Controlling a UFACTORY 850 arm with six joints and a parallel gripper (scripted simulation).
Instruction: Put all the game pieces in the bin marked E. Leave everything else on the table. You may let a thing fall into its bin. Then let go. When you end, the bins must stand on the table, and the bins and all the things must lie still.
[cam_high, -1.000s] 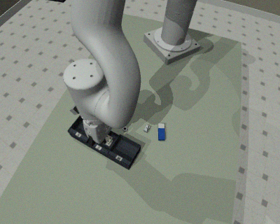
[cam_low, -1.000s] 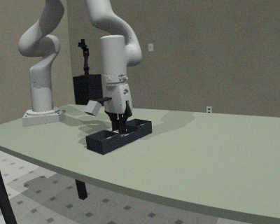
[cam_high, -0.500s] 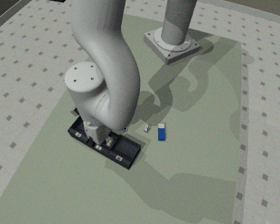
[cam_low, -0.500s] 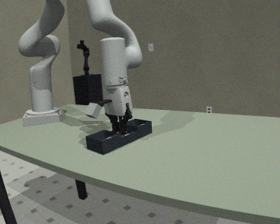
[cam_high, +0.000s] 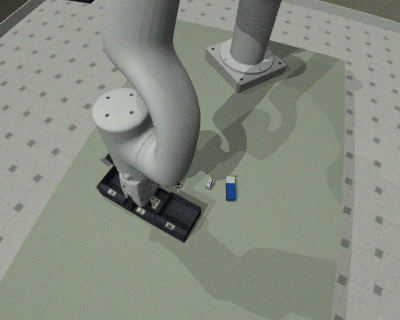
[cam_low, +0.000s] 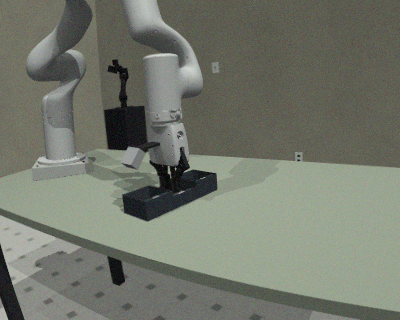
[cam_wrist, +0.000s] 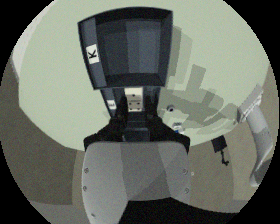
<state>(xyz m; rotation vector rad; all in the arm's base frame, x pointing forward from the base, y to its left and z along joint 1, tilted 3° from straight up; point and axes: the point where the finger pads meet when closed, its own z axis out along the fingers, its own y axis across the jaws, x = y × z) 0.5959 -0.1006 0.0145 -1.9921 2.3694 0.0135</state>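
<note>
My hand is 20 mm above the dark three-part bin and 10 mm short of it. Also, from my hand: cream domino: 30 mm below; then white domino: 30 mm below; then dark ring: 70 mm behind, 50 mm to the left, 40 mm below.
</note>
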